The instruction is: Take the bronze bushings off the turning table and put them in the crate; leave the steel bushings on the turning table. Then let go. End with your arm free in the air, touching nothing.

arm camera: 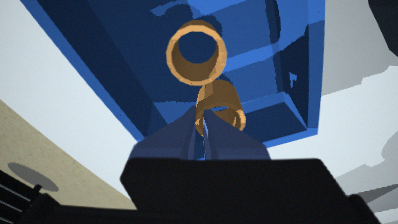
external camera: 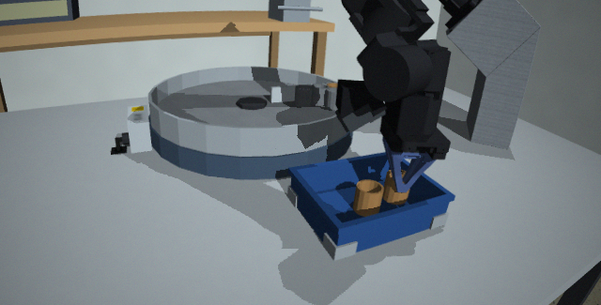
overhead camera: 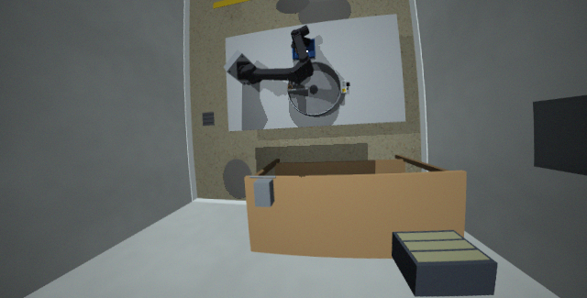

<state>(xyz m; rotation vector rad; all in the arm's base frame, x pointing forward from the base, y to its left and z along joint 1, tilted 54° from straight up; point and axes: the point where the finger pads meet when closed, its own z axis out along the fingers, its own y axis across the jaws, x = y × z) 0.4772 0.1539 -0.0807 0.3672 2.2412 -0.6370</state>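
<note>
The crate lies 40 mm ahead of my hand, 20 mm to the right of it and 20 mm below it. The rest, counted from my hand: turning table (40 mm ahead, 370 mm to the right, 10 mm above).
</note>
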